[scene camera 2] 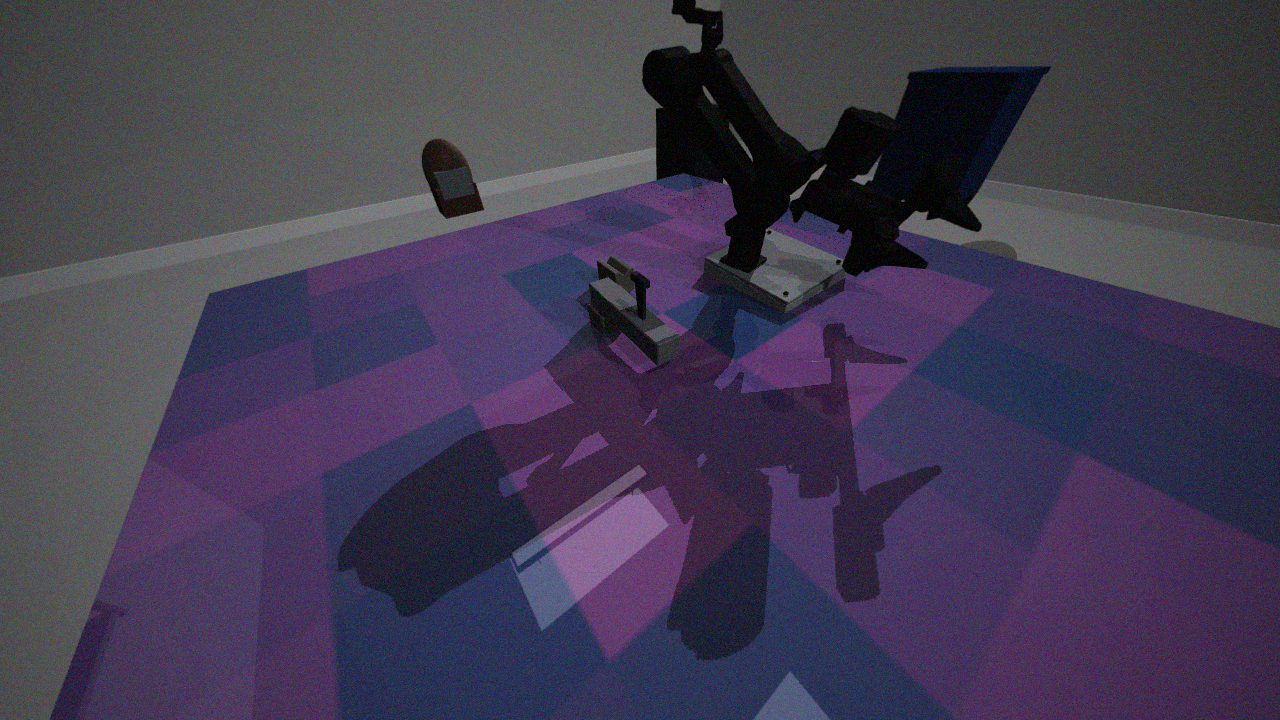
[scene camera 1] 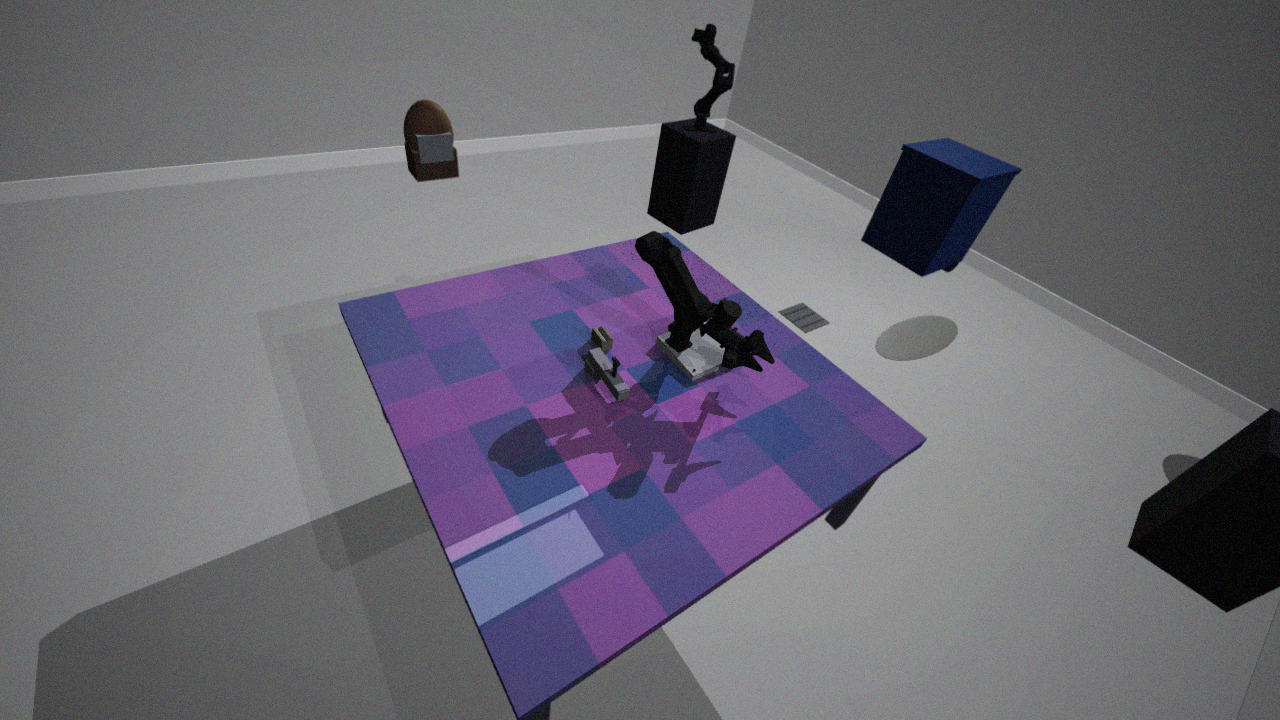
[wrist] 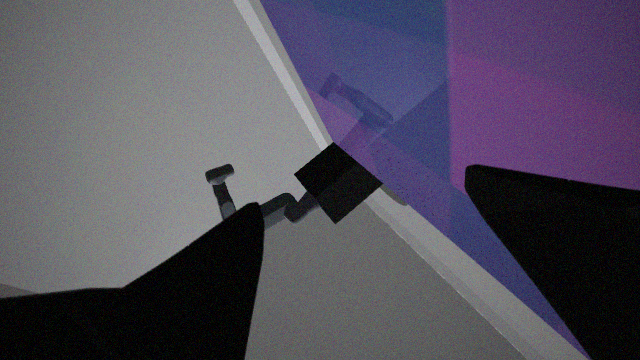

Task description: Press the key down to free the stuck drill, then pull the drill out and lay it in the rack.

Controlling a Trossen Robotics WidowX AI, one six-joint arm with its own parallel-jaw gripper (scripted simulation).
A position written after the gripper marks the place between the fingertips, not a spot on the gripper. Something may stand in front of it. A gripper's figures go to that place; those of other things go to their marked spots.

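A grey fixture (scene camera 2: pixel 612 307) is 51 cm from the lens; the gripper (scene camera 2: pixel 951 248) is 68 cm from the lens.
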